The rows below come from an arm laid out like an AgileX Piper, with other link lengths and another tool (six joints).
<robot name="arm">
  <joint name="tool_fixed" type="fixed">
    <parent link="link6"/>
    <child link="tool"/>
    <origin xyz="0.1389 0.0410 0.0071" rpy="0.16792 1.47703 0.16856"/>
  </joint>
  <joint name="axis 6" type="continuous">
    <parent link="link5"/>
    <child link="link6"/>
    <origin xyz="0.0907 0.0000 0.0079" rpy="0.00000 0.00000 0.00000"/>
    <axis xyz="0.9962 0 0.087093"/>
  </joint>
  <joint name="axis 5" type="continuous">
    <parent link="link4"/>
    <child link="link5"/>
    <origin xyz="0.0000 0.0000 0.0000" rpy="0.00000 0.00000 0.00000"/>
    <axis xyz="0 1 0"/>
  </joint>
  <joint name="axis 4" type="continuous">
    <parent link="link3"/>
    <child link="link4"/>
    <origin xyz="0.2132 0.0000 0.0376" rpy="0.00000 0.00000 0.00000"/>
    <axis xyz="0.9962 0 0.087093"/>
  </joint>
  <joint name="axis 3" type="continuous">
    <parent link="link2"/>
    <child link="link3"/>
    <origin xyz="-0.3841 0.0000 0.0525" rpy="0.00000 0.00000 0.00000"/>
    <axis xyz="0 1 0"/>
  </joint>
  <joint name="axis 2" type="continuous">
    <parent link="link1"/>
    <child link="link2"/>
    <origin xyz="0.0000 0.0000 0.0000" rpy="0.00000 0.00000 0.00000"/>
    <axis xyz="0 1 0"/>
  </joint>
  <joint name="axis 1" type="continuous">
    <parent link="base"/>
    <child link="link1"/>
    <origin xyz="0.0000 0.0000 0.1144" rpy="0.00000 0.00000 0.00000"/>
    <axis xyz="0 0 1"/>
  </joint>
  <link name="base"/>
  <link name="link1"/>
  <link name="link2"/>
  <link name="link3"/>
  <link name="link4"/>
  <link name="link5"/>
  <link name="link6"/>
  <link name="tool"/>
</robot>
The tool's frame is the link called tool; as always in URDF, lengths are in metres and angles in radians. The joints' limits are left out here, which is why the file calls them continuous.
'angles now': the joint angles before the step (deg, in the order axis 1, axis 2, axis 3, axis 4, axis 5, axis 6). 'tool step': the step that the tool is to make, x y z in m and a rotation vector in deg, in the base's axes. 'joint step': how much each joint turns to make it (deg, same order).
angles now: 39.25, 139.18, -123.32, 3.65, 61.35, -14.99
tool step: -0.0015, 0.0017, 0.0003, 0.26, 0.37, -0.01
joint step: 0.06, 0.09, -0.23, 0.44, 0.26, 0.01
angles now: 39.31, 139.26, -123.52, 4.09, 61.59, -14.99
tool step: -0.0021, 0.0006, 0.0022, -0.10, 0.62, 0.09
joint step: 0.05, 0.17, -1.07, 0.30, 1.44, 0.01
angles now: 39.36, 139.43, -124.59, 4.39, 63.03, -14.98
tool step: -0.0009, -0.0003, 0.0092, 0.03, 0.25, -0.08
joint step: -0.03, -0.22, -1.88, 0.09, 2.27, 0.22
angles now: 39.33, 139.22, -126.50, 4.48, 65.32, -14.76
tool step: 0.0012, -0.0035, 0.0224, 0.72, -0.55, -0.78
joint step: -0.38, -1.50, -1.91, 0.00, 2.50, 0.63
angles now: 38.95, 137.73, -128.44, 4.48, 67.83, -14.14
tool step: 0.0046, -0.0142, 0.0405, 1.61, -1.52, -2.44
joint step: -1.37, -3.73, -0.90, -0.12, 2.36, 1.33
